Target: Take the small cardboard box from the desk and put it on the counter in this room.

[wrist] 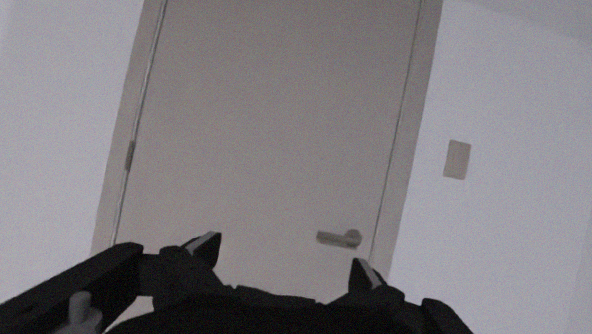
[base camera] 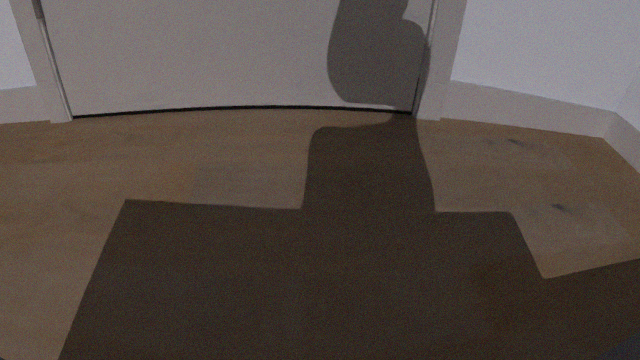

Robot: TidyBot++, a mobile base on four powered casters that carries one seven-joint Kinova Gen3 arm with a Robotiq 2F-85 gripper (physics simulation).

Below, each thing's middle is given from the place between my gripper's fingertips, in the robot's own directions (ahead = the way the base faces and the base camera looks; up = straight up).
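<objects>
My gripper is 19 cm below the wall switch plate point(wrist: 458, 154), 45 cm to the left of it and 60 cm short of it.
</objects>
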